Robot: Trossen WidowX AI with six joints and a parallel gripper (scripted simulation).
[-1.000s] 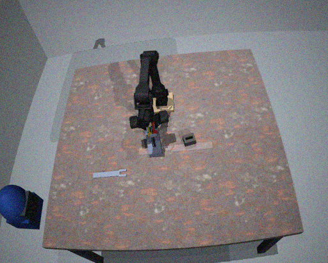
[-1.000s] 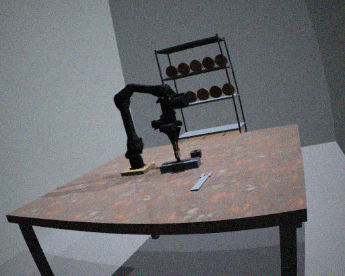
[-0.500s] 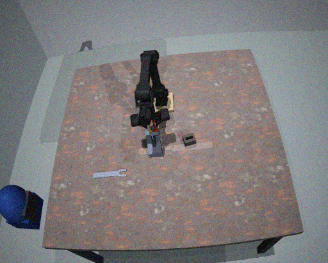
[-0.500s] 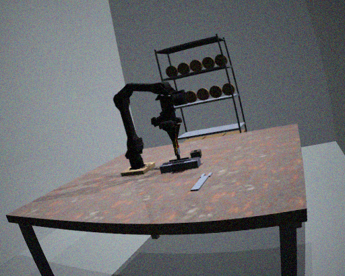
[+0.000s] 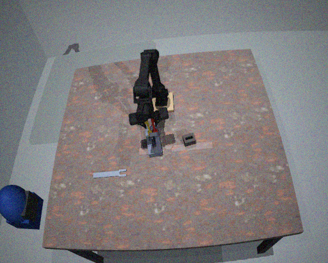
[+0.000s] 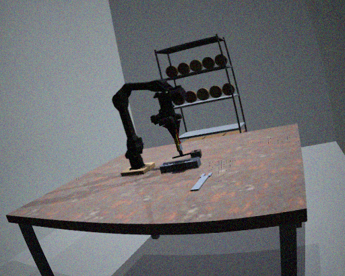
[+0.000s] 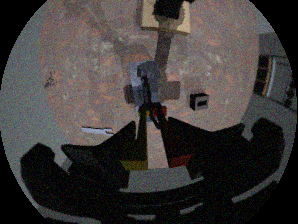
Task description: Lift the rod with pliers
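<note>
Now: the grey channel block 10 mm behind my gripper tip, 10 mm to the right of it and 130 mm below it. From my gripper tip the other things lie so: flat grey forked bar (200 mm ahead, 200 mm to the right, 150 mm below); then small dark holster (10 mm behind, 180 mm to the left, 140 mm below).
</note>
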